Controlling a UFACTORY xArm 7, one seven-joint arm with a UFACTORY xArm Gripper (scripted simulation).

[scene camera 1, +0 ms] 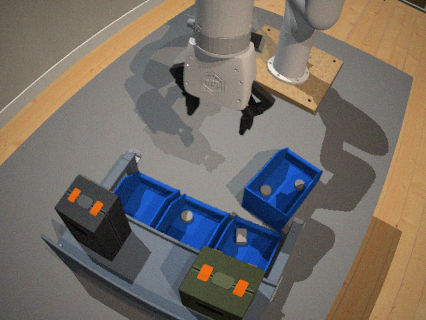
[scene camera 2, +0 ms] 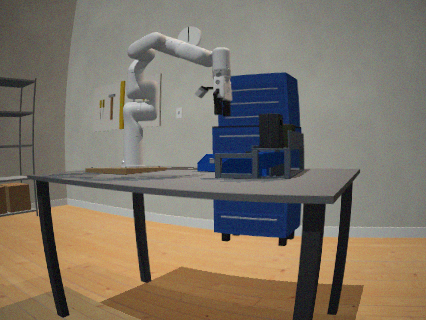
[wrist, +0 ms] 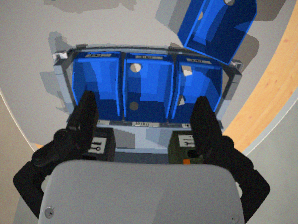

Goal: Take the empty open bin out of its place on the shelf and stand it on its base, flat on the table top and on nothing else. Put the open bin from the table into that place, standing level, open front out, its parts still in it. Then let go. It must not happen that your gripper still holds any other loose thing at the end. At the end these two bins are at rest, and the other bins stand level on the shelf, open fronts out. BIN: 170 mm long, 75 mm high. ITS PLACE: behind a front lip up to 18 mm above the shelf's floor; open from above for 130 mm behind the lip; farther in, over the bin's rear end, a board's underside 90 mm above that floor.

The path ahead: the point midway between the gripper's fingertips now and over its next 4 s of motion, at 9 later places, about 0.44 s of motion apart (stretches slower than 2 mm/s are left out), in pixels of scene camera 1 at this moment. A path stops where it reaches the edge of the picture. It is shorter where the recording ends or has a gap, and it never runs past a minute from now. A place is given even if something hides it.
My gripper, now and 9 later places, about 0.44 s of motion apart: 218, 119; 218, 123; 240, 133; 293, 155; 316, 163; 316, 163; 315, 166; 313, 171; 310, 178; 308, 184
